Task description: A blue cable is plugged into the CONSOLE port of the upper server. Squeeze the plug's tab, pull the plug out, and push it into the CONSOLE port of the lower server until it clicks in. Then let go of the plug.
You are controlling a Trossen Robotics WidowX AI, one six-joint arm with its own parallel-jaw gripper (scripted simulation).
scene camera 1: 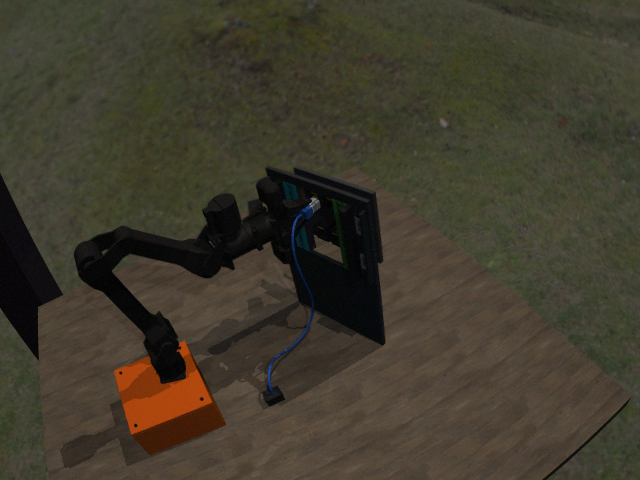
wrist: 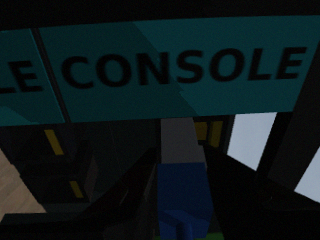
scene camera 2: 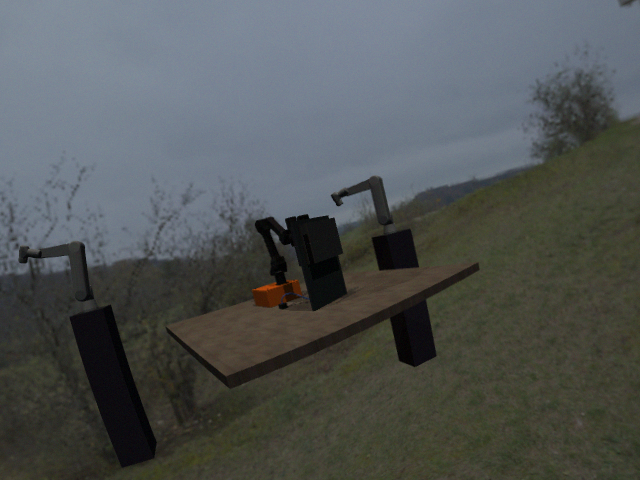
Labels:
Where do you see a black server rack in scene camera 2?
328, 245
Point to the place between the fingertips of the gripper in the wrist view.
179, 154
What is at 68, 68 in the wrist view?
A black server rack.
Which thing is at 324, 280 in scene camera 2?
A black server rack.

